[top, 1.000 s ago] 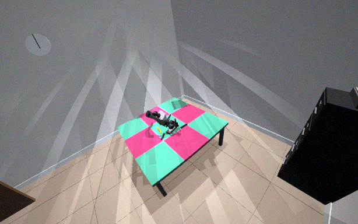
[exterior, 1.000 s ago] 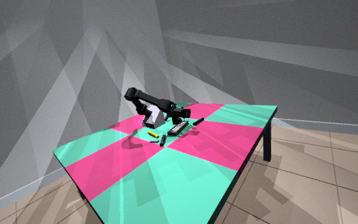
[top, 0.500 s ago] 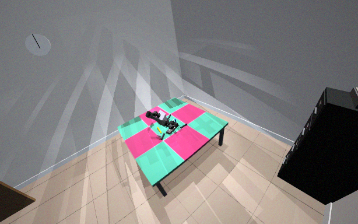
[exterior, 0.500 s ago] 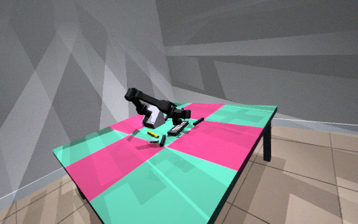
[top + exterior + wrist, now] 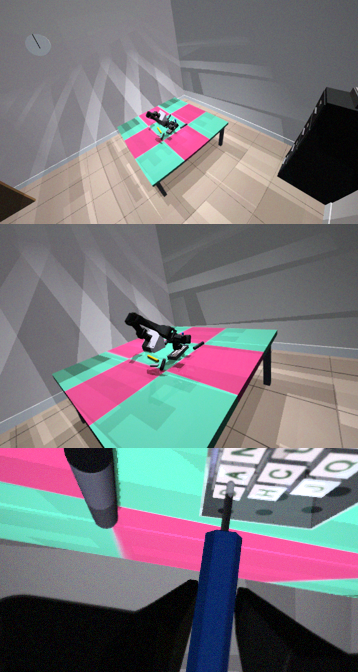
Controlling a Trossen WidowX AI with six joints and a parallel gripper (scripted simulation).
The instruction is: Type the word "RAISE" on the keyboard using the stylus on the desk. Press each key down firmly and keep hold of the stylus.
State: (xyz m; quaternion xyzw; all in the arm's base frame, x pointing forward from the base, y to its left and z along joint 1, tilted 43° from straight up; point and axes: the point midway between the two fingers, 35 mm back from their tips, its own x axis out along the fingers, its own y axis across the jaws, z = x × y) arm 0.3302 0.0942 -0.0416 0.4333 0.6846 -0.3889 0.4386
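The white stylus is 130 mm behind my gripper tip and 70 mm below it. Also, from my gripper tip: blue stylus (10 mm below); yellow marker (100 mm behind, 250 mm to the right, 60 mm below); grey piece (290 mm to the right, 70 mm below).
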